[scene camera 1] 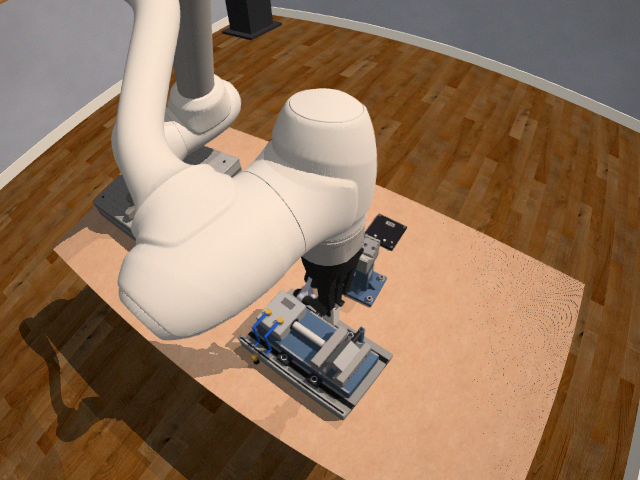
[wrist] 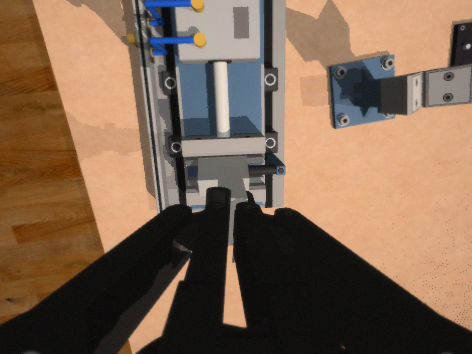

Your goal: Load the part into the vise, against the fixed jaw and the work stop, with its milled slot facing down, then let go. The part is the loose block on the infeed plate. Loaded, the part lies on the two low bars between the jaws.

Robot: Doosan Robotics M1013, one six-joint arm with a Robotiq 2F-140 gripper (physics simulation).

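Frame: origin at the arm's base, x ahead, y left, z up, level; metres.
Where they show: gripper, between the fingertips: (scene camera 1: 330, 318) (wrist: 228, 184).
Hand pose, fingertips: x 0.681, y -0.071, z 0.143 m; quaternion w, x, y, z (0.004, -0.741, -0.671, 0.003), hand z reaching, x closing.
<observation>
Things, the pixels of their top centre, and the offset from my fingertips. "pt": a spot on its surface instead.
- part, centre of its top: (wrist: 223, 181) (scene camera 1: 343, 352) 0.114 m down, 0.031 m ahead, 0.004 m right
- vise, centre of its top: (wrist: 218, 115) (scene camera 1: 313, 336) 0.133 m down, 0.043 m back, 0.006 m right
- work stop, centre of its top: (wrist: 262, 171) (scene camera 1: 355, 337) 0.136 m down, 0.027 m ahead, 0.045 m left
- black infeed plate, centre of its top: (scene camera 1: 385, 230) 0.224 m down, 0.106 m back, 0.381 m left
- blue bolted base with a grey post, a spot on its surface: (wrist: 361, 91) (scene camera 1: 359, 282) pt 0.197 m down, 0.063 m back, 0.191 m left
- vise's grey actuator housing, a spot on its surface: (wrist: 217, 31) (scene camera 1: 283, 313) pt 0.136 m down, 0.131 m back, 0.002 m right
The part (wrist: 220, 170) (scene camera 1: 350, 357), a grey block, lies in the vise (wrist: 278, 105) (scene camera 1: 347, 405) between the moving jaw (wrist: 222, 146) (scene camera 1: 328, 347) and the fixed jaw, whose far side my fingers hide in the wrist view. The part's right end is at the black pin of the work stop (wrist: 264, 170) (scene camera 1: 361, 334). My gripper (wrist: 228, 184) (scene camera 1: 322, 302) is shut and empty. It hangs above the vise, apart from the part.
The black infeed plate (scene camera 1: 386, 230) lies bare behind the vise. A blue bolted base with a grey post (scene camera 1: 367, 281) (wrist: 361, 91) stands between them. The vise's grey actuator housing (wrist: 217, 31) (scene camera 1: 285, 311) carries blue hoses (wrist: 164, 40) on its left.
</observation>
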